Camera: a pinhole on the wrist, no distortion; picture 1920 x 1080 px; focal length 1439.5 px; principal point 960.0 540.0 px. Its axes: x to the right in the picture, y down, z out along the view. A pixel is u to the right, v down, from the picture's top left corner.
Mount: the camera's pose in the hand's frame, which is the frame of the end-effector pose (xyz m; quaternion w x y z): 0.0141 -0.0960 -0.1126 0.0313 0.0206 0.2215 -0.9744
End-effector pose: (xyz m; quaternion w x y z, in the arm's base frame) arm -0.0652 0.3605 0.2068 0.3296 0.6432 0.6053 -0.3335
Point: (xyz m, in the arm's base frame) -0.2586 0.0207 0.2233
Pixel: 1726 129
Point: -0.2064 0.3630 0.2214
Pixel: 1302 444
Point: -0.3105 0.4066 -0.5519
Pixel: outside the picture
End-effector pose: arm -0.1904 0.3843 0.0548 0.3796 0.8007 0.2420 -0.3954
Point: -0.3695 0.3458 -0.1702
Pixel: 622 351
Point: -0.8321 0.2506 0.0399
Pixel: 1849 533
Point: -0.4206 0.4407 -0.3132
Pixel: 355 904
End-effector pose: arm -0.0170 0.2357 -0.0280 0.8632 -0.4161 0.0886 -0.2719
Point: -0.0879 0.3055 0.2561
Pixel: 1301 375
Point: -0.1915 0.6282 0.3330
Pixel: outside the picture
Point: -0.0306 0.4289 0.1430
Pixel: outside the picture
